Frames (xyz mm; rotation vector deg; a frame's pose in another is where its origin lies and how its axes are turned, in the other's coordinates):
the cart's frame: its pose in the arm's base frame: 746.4 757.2 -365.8 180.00 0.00 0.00
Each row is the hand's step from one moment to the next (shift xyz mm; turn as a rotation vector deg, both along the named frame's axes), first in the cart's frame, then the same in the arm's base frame.
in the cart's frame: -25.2 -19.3 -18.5 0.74 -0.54 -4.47
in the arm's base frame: -25.2 19.3 18.5 0.74 0.54 4.47
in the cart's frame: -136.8 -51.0 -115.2 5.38 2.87 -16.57
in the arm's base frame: -136.8 51.0 115.2 5.38 -2.87 16.57
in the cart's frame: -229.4 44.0 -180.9 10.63 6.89 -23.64
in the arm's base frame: -229.4 -44.0 180.9 10.63 -6.89 23.64
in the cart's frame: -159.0 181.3 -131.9 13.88 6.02 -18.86
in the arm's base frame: -159.0 -181.3 131.9 13.88 -6.02 18.86
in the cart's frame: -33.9 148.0 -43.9 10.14 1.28 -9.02
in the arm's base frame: -33.9 -148.0 43.9 10.14 -1.28 9.02
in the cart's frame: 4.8 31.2 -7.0 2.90 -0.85 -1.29
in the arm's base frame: 4.8 -31.2 7.0 2.90 0.85 1.29
